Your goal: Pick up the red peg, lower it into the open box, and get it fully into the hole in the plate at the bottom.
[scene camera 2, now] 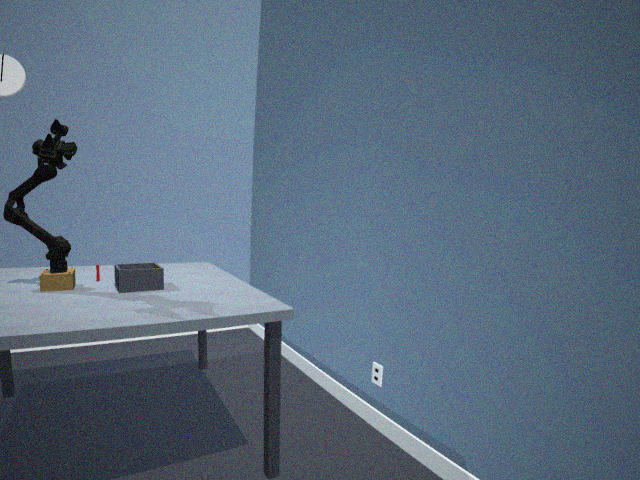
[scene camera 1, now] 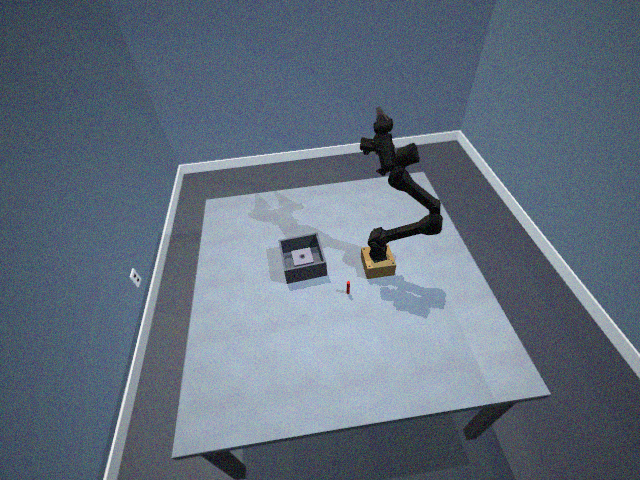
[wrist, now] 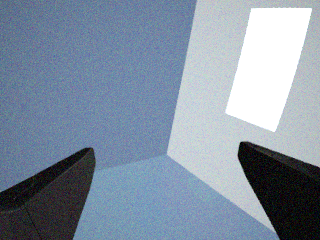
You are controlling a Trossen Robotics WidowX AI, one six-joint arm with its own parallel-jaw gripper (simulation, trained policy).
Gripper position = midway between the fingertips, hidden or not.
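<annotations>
I can see my gripper in scene camera 2 (pixel 52 126) and again in scene camera 1 (pixel 377 112), and my gripper appears in the wrist view (pixel 168 152) as well.
</annotations>
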